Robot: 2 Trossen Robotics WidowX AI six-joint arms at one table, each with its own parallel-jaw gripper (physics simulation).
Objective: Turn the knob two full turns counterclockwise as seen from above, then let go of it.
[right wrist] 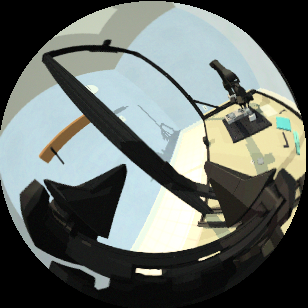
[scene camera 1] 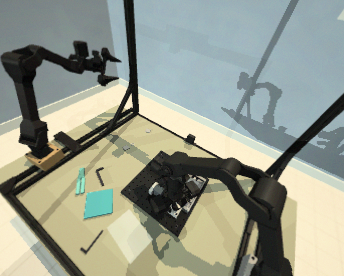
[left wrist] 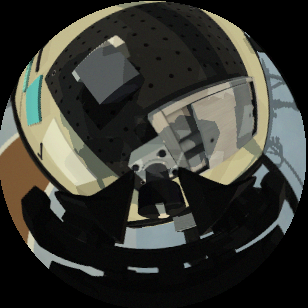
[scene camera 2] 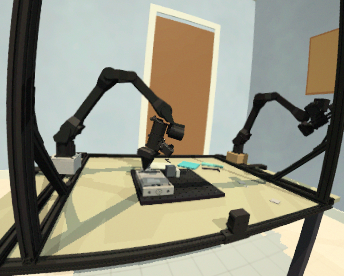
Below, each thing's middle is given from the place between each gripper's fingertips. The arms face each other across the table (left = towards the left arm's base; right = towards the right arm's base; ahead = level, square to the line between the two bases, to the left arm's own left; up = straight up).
My left gripper is now 11 cm past the grey metal fixture point(scene camera 2: 151, 182), 1 cm to the right of it and 1 cm above it.
Right now the grey metal fixture is 580 mm to the left of my right hand, 290 mm below it and 290 mm ahead of it.
